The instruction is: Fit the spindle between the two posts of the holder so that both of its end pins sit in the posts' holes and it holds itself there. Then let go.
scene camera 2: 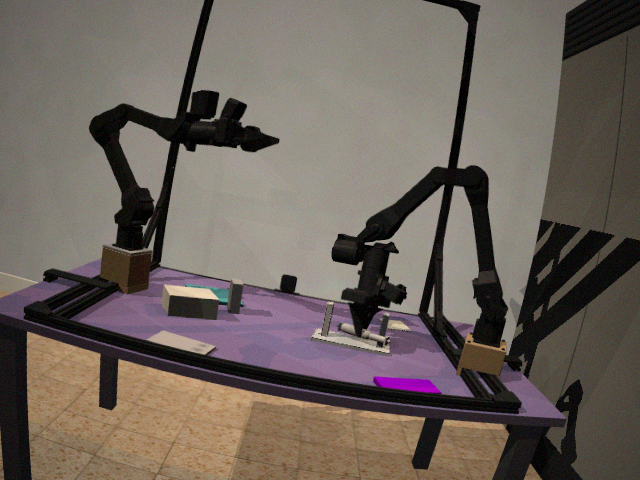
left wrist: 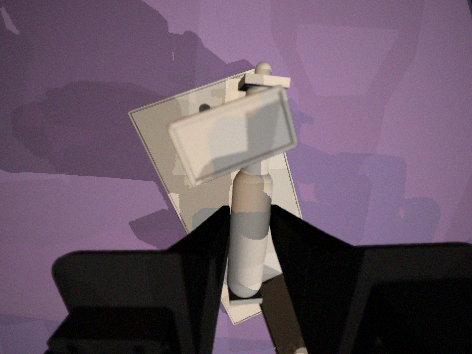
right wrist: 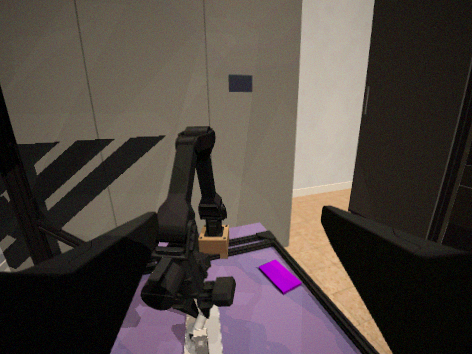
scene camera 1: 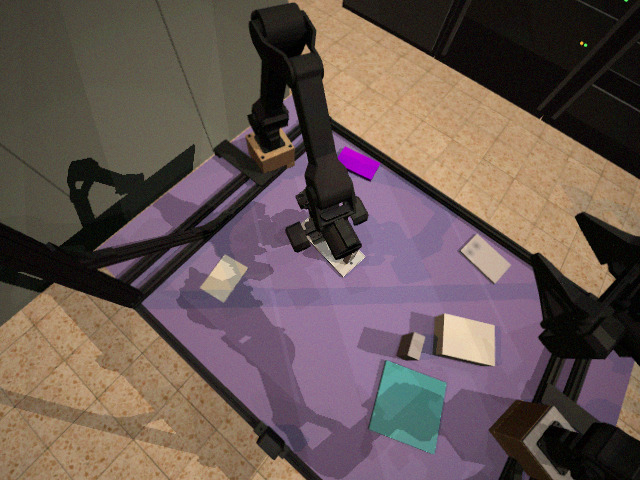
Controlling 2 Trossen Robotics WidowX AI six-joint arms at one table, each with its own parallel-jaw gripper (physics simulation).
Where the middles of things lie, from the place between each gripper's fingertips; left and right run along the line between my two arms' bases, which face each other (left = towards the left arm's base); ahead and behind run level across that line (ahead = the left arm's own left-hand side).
Scene:
Right now the spindle (left wrist: 252,190) is 40 cm below my right hand, 28 cm to the left of it and 6 cm behind it. Round my right hand: pale plate (scene camera 2: 338,339) (43 cm below, 26 cm to the left, 6 cm behind).
Right now my left hand is 1 cm to the right of the spindle. The rest, counted from my left hand: pale plate: 2 cm below, 1 cm to the right.

